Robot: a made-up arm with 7 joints.
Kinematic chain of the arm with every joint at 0, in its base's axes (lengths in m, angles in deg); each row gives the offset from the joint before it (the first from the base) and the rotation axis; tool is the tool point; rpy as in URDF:
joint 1: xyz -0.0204 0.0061 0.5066 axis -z
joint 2: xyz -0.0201 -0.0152 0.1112 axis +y
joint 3: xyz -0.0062 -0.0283 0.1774 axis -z
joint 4: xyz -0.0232 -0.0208 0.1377 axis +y
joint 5: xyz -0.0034 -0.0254 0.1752 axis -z
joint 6: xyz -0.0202 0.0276 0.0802 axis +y
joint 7: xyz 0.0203 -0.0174 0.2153 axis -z
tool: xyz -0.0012 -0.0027 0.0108 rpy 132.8 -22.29 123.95
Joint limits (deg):
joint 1: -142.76..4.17
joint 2: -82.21..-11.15
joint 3: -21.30..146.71
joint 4: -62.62..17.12
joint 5: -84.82..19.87
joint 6: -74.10..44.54
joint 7: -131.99..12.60
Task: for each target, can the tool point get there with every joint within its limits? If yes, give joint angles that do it. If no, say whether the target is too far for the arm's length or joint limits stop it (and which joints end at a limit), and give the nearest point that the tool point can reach.
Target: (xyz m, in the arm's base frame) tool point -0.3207 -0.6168 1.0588
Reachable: yes | joints -57.14 -44.03 13.50 -12.23 -65.00 -10.44 -37.45
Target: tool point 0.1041 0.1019 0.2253
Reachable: no: joint limits stop it (at a limit: joint 1, joint 2, joint 4, joint 6, joint 7) | nearest point 0.3427 -0.0689 0.2351 | short by 0.294 m
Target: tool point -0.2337 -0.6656 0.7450
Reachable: yes | joints -82.40 -40.81 32.19 -48.93 -24.70 -29.75 -119.89
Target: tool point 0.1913 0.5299 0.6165
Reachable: no: joint limits stop it (at a limit: joint 1, joint 2, joint 4, joint 6, joint 7) | nearest point 0.0653 0.3685 0.8986 | short by 0.349 m
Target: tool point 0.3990 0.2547 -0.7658
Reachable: no: too far | nearest point 0.4166 -0.1016 0.2017 | short by 1.031 m
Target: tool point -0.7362 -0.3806 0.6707
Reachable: yes | joints -27.41 -73.98 24.47 -15.49 -15.85 -0.71 -20.81
